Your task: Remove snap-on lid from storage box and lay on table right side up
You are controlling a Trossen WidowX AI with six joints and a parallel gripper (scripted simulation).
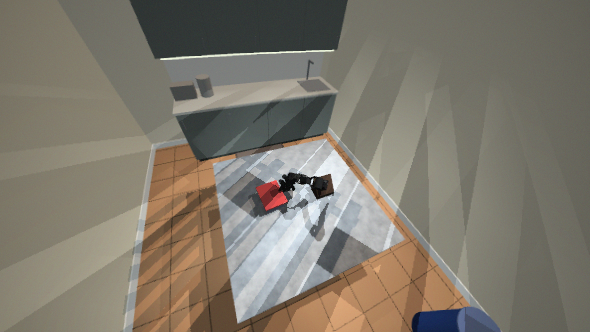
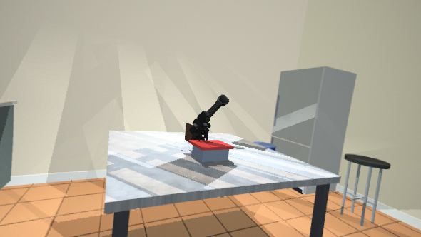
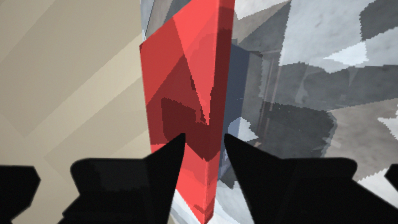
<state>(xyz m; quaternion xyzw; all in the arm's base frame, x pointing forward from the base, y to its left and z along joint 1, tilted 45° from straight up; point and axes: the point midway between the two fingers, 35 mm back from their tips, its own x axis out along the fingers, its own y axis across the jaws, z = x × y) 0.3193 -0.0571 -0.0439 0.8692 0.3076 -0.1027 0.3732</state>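
The red lid lies 8 cm ahead of my gripper tip and 1 cm above it. Round my gripper tip: grey storage box: 8 cm ahead, 4 cm below.
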